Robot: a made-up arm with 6 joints. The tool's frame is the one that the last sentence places.
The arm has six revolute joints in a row. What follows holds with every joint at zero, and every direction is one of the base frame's.
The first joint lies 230 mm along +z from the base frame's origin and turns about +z.
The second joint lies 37 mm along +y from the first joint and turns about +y.
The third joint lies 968 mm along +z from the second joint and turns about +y.
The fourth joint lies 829 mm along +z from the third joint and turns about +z.
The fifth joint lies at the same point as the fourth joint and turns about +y.
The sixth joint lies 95 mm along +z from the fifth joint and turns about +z.
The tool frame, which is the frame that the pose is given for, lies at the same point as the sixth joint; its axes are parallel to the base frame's.
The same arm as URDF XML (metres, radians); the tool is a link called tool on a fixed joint. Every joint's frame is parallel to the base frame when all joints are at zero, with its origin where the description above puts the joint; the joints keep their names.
<robot name="arm">
<joint name="tool_joint" type="fixed"><parent link="link6"/><child link="tool"/><origin xyz="0 0 0" rpy="0 0 0"/></joint>
<joint name="joint 6" type="continuous"><parent link="link5"/><child link="link6"/><origin xyz="0 0 0.095" rpy="0 0 0"/><axis xyz="0 0 1"/></joint>
<joint name="joint 5" type="continuous"><parent link="link4"/><child link="link5"/><origin xyz="0 0 0" rpy="0 0 0"/><axis xyz="0 1 0"/></joint>
<joint name="joint 4" type="continuous"><parent link="link3"/><child link="link4"/><origin xyz="0 0 0.829" rpy="0 0 0"/><axis xyz="0 0 1"/></joint>
<joint name="joint 3" type="continuous"><parent link="link2"/><child link="link3"/><origin xyz="0 0 0.968" rpy="0 0 0"/><axis xyz="0 1 0"/></joint>
<joint name="joint 2" type="continuous"><parent link="link1"/><child link="link2"/><origin xyz="0 0.037 0" rpy="0 0 0"/><axis xyz="0 1 0"/></joint>
<joint name="joint 1" type="continuous"><parent link="base"/><child link="link1"/><origin xyz="0 0 0.23" rpy="0 0 0"/><axis xyz="0 0 1"/></joint>
<link name="base"/>
<link name="link1"/>
<link name="link2"/>
<link name="link3"/>
<link name="link4"/>
<link name="link5"/>
<link name="link6"/>
<link name="tool"/>
</robot>

